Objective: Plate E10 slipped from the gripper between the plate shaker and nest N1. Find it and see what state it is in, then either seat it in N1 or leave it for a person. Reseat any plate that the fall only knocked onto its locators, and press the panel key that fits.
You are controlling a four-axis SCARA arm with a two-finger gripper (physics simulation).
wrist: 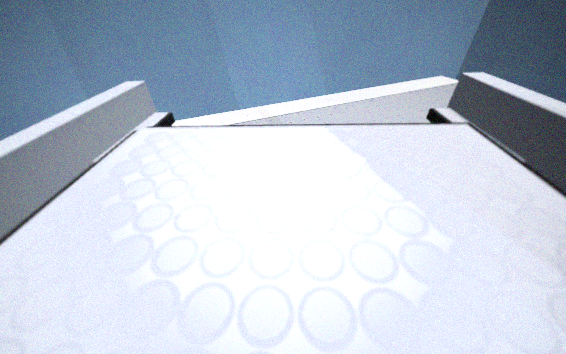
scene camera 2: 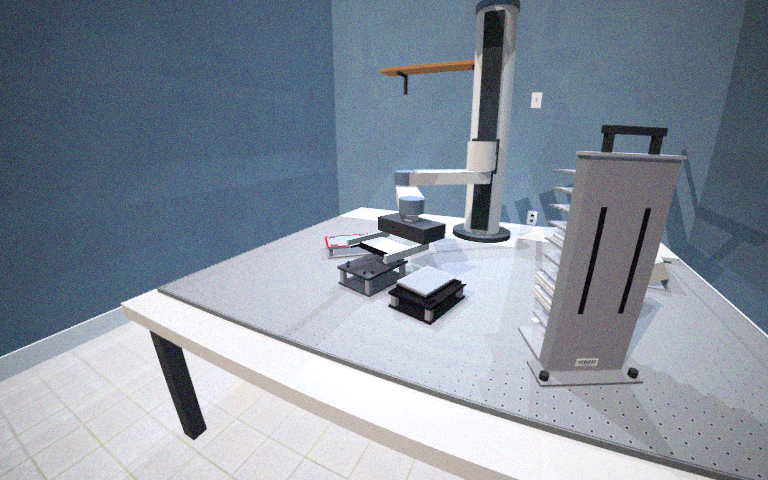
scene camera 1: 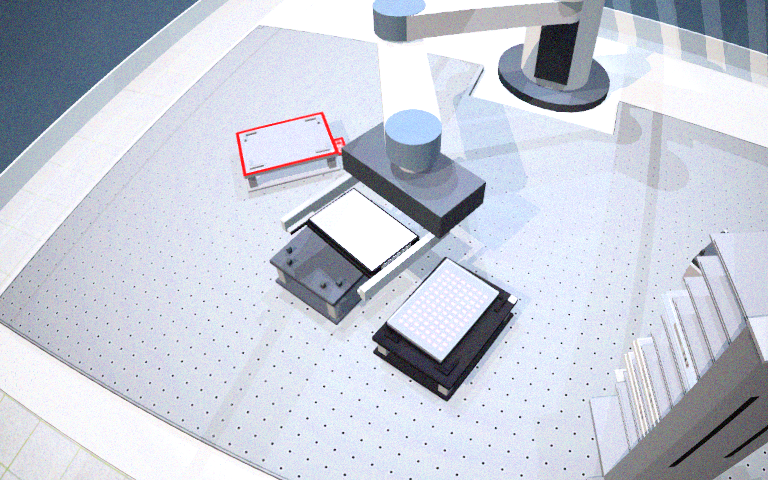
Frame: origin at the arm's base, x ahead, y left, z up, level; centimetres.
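Where they show: gripper, fingertip midpoint: [wrist: 296,98] [scene camera 2: 364,250] [scene camera 1: 320,258]; arm's base, link origin: [scene camera 2: 480,234] [scene camera 1: 553,78].
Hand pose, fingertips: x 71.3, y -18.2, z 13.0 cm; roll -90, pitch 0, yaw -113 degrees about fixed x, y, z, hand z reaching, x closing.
Observation:
Each offset is from my fingertips to the centre of the thing. "spot": to the spot under its first point.
My gripper [scene camera 1: 323,259] [scene camera 2: 368,251] [wrist: 296,98] is shut on a white plate with a black lower edge {dz -0.7, dx -6.5, dy +2.8 cm} [scene camera 1: 362,229] [scene camera 2: 387,245] [wrist: 280,240]. The held plate looks level, above the back part of a dark grey stand with small pegs {spot: dz -6.4, dx -1.6, dy -3.4 cm} [scene camera 1: 308,271] [scene camera 2: 362,266]. Round wells show across its top in the wrist view; no label is readable. A second plate {dz -5.9, dx -2.5, dy +15.7 cm} [scene camera 1: 444,308] [scene camera 2: 428,281] lies on a black stand [scene camera 1: 453,379] [scene camera 2: 447,301] beside the grey one. I cannot tell whether it sits fully down between its locators. Labels naming E10 or N1 are not readable.
A red-outlined stand [scene camera 1: 286,144] [scene camera 2: 335,242] stands beyond the grey stand, close to the gripper body. A tall grey rack {dz +8.8, dx +5.8, dy +47.4 cm} [scene camera 1: 696,418] [scene camera 2: 611,254] with several shelves stands at the right. A pale slanted object {dz -7.5, dx -46.2, dy +73.3 cm} [scene camera 2: 659,273] is partly hidden behind it.

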